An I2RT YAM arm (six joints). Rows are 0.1 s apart.
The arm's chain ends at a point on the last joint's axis. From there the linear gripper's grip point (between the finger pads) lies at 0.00 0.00 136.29 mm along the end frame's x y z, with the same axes.
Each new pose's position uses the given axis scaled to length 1; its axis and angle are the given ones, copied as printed.
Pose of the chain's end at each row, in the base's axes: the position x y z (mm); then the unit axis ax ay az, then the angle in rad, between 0 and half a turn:
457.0 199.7 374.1 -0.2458 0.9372 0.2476 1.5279
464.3 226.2 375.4 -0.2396 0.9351 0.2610 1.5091
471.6 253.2 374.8 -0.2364 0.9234 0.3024 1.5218
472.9 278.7 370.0 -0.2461 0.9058 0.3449 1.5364
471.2 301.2 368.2 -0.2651 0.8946 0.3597 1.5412
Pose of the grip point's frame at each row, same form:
576.7 263.4 387.9 -0.2458 0.9372 0.2476 1.5279
583.5 290.0 392.5 -0.2396 0.9351 0.2610 1.5091
588.0 321.6 393.3 -0.2364 0.9234 0.3024 1.5218
585.1 353.3 390.3 -0.2461 0.9058 0.3449 1.5364
580.5 379.9 389.3 -0.2651 0.8946 0.3597 1.5412

